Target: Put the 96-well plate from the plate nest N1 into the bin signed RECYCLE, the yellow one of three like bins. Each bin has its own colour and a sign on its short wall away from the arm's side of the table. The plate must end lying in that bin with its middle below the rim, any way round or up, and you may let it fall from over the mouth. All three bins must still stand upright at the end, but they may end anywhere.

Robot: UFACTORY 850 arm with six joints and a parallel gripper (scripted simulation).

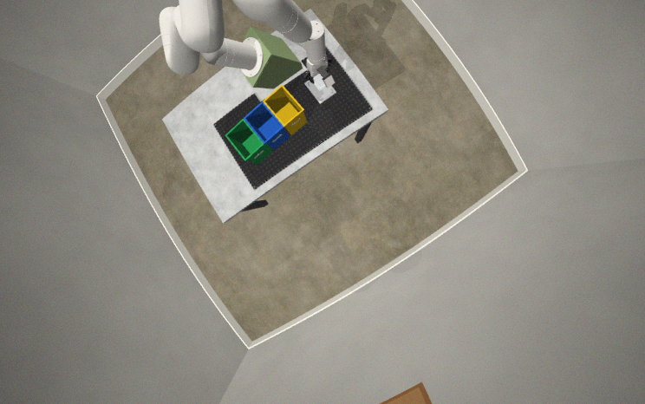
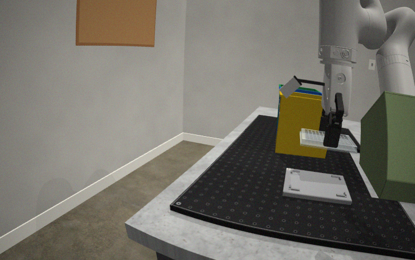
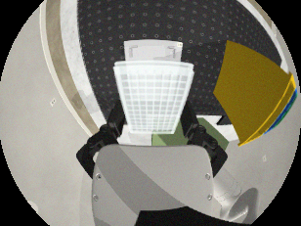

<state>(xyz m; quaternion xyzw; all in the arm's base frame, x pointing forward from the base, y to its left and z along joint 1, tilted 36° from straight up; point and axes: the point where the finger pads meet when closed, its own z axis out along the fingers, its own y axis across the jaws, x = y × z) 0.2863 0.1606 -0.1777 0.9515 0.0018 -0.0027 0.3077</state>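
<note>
Right now my hand is 4 cm short of the yellow bin, 25 cm to the left of it and 4 cm above it. The rest, counted from my hand: blue bin (5 cm ahead, 38 cm to the right, 4 cm below); then grey plate nest (12 cm below); then 96-well plate (1 cm below).
</note>
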